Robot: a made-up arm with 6 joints. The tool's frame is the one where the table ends. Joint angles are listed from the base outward.
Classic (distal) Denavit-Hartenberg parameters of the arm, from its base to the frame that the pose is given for. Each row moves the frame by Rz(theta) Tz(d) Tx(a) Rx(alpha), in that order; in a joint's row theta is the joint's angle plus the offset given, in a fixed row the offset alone. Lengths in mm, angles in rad.
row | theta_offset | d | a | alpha
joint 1 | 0 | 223 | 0 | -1.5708
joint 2 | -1.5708 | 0 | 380 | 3.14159
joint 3 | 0 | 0 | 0 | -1.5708
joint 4 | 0 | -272 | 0 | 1.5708
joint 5 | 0 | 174 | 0 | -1.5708
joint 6 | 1.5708 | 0 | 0 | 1.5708
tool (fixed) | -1.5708 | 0 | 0 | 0
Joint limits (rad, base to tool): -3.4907..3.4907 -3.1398..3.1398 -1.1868..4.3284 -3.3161..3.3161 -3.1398..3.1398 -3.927..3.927
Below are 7 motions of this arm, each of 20 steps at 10 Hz.
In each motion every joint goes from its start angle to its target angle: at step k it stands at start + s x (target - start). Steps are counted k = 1, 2, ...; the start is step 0. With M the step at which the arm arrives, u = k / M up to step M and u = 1 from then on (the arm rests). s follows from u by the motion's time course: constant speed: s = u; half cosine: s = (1 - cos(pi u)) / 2; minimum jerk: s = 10 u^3 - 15 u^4 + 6 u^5.
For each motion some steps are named. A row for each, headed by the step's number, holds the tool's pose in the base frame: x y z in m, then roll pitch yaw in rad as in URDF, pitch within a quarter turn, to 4 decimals.
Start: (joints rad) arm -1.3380 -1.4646 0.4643 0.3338 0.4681 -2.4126
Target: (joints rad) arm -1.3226 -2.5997 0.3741 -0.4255 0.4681 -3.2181
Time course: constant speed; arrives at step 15
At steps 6, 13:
6: -0.2995 0.4947 0.2839 -0.4290 -0.3268 1.7954
13: -0.2782 0.4305 0.0658 0.2808 0.1383 1.9626

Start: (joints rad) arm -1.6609 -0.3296 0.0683 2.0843 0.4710 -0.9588
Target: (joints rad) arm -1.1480 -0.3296 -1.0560 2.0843 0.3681 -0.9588
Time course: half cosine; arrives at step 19
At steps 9, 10, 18, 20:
9: 0.1084 -0.1508 0.7011 -1.0416 0.3128 -1.0397
10: 0.1165 -0.1557 0.6739 -1.0071 0.3954 -0.9926
18: 0.1520 -0.1310 0.5175 -0.7745 0.8442 -0.6592
20: 0.1522 -0.1300 0.5152 -0.7698 0.8508 -0.6526

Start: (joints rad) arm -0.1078 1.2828 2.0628 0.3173 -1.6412 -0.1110
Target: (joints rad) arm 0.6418 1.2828 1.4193 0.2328 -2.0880 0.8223
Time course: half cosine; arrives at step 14
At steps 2, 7, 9, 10, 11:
2: 0.5142 -0.2024 0.5553 -0.2882 0.8590 -0.5595
7: 0.6107 -0.0066 0.4936 -1.3076 1.2671 -0.7869
9: 0.6236 0.1006 0.4581 -2.3734 1.3196 -1.4753
10: 0.6217 0.1480 0.4417 -2.8151 1.2787 -1.7528
11: 0.6167 0.1873 0.4276 -3.1003 1.2240 -1.9009

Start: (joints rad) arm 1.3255 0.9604 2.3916 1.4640 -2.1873 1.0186
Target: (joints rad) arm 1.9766 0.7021 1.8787 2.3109 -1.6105 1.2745
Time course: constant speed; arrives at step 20
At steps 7, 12, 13, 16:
7: -0.0296 0.1862 0.7717 -1.3485 0.3610 -0.2983
12: -0.0961 0.1871 0.7929 -1.4437 0.1478 -0.3128
13: -0.1093 0.1860 0.7964 -1.4612 0.1032 -0.3136
16: -0.1486 0.1801 0.8055 -1.5107 -0.0342 -0.3127

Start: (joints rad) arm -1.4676 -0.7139 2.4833 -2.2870 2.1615 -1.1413
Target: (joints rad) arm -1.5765 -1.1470 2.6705 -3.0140 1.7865 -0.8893
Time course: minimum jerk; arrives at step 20
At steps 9, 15, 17, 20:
9: 0.1130 0.5902 0.4676 -0.6663 -1.0358 -2.7396
15: 0.1672 0.5828 0.2671 0.4793 -1.1697 2.0993
17: 0.1737 0.5747 0.2367 0.6285 -1.1177 1.9000
20: 0.1758 0.5714 0.2264 0.6701 -1.0968 1.8409

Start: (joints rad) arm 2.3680 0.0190 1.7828 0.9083 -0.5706 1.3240
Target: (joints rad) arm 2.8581 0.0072 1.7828 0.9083 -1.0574 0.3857
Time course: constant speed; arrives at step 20
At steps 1, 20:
1: 0.2047 -0.0442 0.8435 -0.9533 -1.0738 1.2065
20: 0.2094 0.0505 0.8414 -0.1858 -0.6309 1.8411

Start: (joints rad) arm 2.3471 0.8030 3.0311 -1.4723 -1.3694 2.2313
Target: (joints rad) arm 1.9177 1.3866 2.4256 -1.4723 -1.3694 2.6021
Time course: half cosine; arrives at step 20
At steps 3, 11, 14, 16, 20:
3: -0.1744 0.2112 0.8004 -2.8576 -0.2216 -2.3561
11: -0.2506 0.4635 0.6482 -2.4150 -0.1983 -2.7182
14: -0.2399 0.5563 0.5489 -2.2363 -0.1654 -2.8578
16: -0.2254 0.5969 0.4915 -2.1460 -0.1442 -2.9256
20: -0.2086 0.6272 0.4392 -2.0686 -0.1239 -2.9817

